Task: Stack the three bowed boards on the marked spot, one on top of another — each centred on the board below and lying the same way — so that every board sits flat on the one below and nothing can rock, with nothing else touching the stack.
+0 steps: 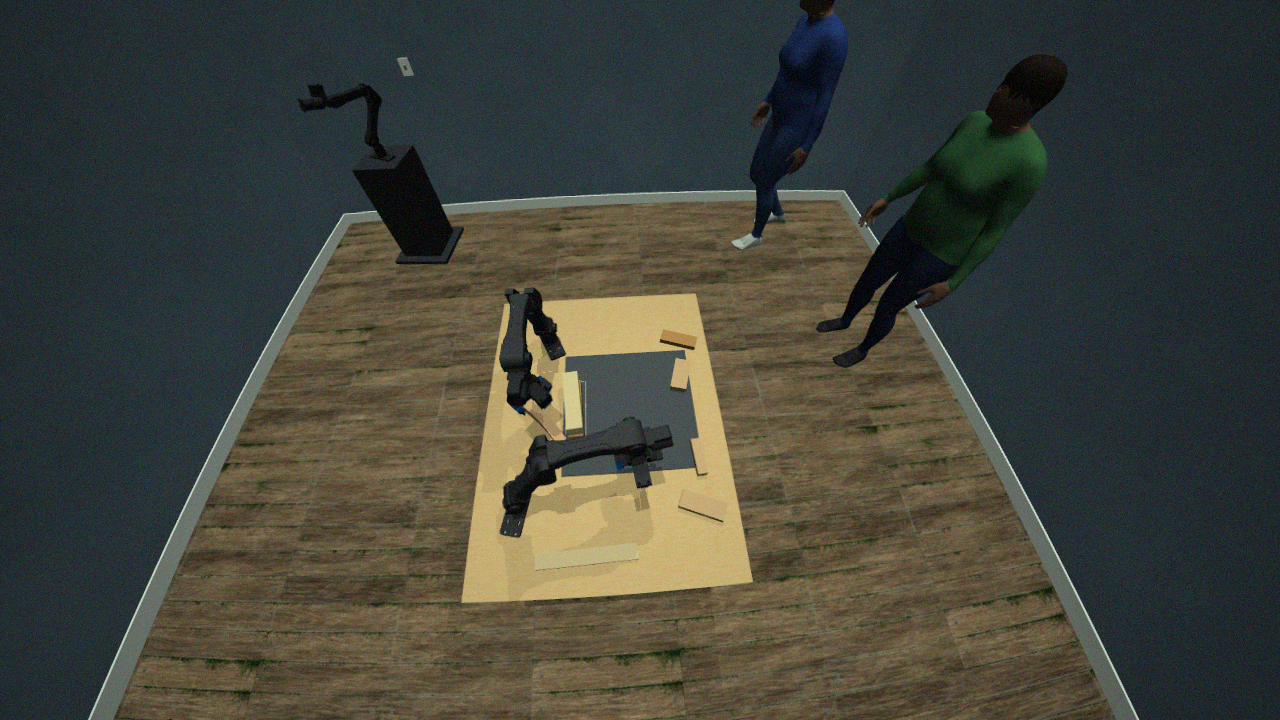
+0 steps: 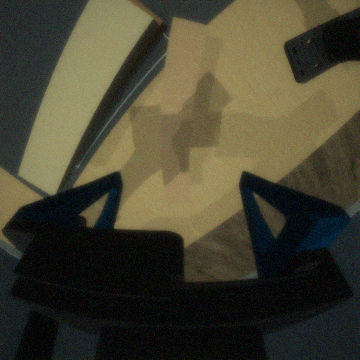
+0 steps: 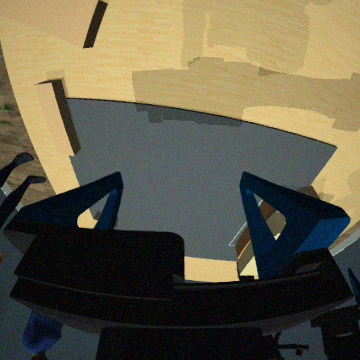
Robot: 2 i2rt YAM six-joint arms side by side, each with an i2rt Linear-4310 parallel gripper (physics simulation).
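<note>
A long pale bowed board lies on the marked spot, a thin white outline showing beside it. A brown edge shows beneath it, so another board seems to lie under it; the contact between them is too small to judge. Another pale board lies apart near the front of the table. My left gripper is open and empty, above the table to the left of the boards on the spot. My right gripper is open and empty, above the front part of the dark mat.
A pinkish block lies left of the boards on the spot. Other blocks lie toward the table's right side. The dark mat lies mid-table. The right arm reaches across its front part.
</note>
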